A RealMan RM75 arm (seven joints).
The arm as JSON. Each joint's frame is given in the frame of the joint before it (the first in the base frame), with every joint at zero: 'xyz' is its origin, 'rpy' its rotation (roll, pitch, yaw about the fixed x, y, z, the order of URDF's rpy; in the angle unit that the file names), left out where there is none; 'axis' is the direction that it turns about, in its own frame. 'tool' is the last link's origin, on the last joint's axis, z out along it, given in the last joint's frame.
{
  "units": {
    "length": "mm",
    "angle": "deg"
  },
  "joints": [
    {
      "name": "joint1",
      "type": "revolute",
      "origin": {
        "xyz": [
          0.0,
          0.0,
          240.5
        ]
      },
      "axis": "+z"
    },
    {
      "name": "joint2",
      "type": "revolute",
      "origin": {
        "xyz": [
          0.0,
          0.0,
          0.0
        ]
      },
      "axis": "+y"
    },
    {
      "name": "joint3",
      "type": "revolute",
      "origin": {
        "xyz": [
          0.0,
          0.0,
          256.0
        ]
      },
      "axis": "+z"
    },
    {
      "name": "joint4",
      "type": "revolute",
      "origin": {
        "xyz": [
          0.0,
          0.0,
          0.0
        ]
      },
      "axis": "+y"
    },
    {
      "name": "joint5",
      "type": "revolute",
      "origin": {
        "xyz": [
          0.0,
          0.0,
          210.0
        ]
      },
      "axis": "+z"
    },
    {
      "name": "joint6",
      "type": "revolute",
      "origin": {
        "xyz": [
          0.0,
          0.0,
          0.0
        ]
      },
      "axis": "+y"
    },
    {
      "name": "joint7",
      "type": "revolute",
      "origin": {
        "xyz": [
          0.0,
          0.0,
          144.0
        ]
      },
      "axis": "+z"
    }
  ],
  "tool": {
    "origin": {
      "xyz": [
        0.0,
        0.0,
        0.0
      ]
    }
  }
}
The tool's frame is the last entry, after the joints.
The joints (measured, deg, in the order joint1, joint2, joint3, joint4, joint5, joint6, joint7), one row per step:
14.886 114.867 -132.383 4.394 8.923 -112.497 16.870
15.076 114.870 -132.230 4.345 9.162 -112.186 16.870
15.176 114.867 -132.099 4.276 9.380 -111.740 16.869
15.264 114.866 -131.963 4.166 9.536 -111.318 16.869
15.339 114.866 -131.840 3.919 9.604 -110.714 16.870
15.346 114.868 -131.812 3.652 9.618 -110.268 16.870
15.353 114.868 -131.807 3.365 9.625 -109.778 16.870
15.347 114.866 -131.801 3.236 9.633 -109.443 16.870
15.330 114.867 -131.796 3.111 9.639 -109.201 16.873
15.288 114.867 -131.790 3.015 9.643 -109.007 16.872
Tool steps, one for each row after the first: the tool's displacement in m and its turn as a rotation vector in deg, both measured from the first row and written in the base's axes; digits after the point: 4 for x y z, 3 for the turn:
-0.0001 0.0020 0.0002 0.299 -0.073 -0.168
0.0003 0.0037 0.0001 0.538 -0.229 -0.499
0.0006 0.0052 0.0000 0.732 -0.346 -0.777
0.0007 0.0069 -0.0007 0.816 -0.491 -1.079
0.0006 0.0079 -0.0015 0.801 -0.557 -1.252
0.0005 0.0089 -0.0024 0.753 -0.645 -1.433
0.0007 0.0094 -0.0029 0.718 -0.755 -1.615
0.0008 0.0098 -0.0033 0.694 -0.806 -1.739
0.0010 0.0099 -0.0036 0.677 -0.853 -1.869

